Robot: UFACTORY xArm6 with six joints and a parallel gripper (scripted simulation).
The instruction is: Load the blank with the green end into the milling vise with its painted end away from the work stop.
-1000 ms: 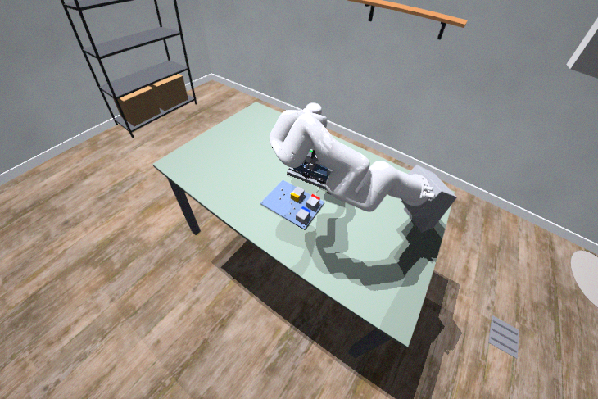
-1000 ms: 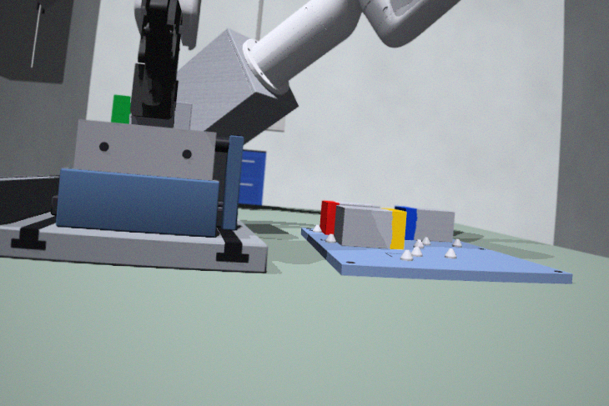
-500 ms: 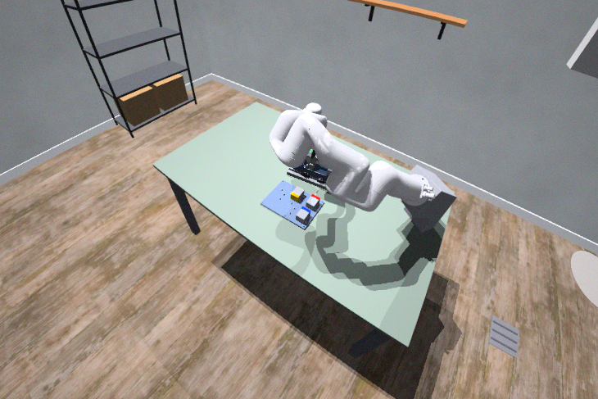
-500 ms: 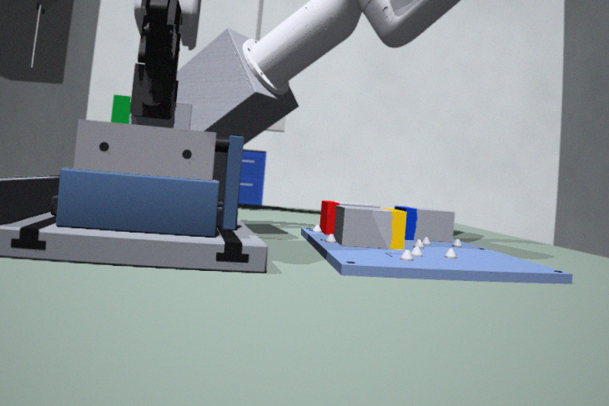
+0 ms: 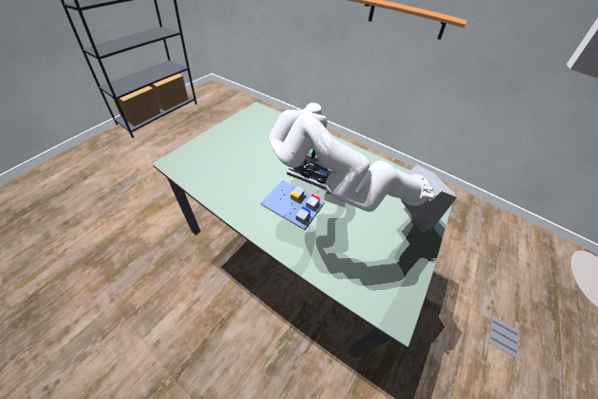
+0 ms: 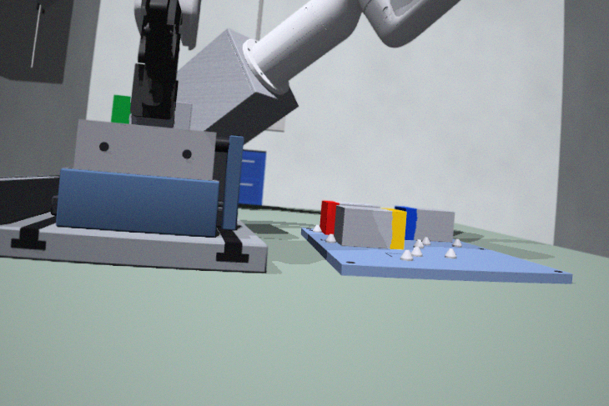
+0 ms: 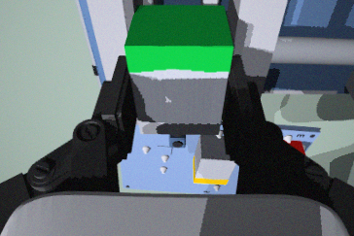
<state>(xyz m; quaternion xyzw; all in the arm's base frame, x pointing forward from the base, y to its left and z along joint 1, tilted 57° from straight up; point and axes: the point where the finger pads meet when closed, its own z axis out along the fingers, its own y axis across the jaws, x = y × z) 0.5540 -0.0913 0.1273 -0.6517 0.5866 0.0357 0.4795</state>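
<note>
The fixed jaw is 5 cm below my hand, 3 cm ahead of it and 1 cm to the left of it. The rest, counted from my hand: yellow-ended blank: 18 cm to the left, 11 cm behind, 10 cm below; red-ended blank: 20 cm behind, 16 cm to the left, 10 cm below; blue infeed plate: 22 cm to the left, 13 cm behind, 12 cm below.
</note>
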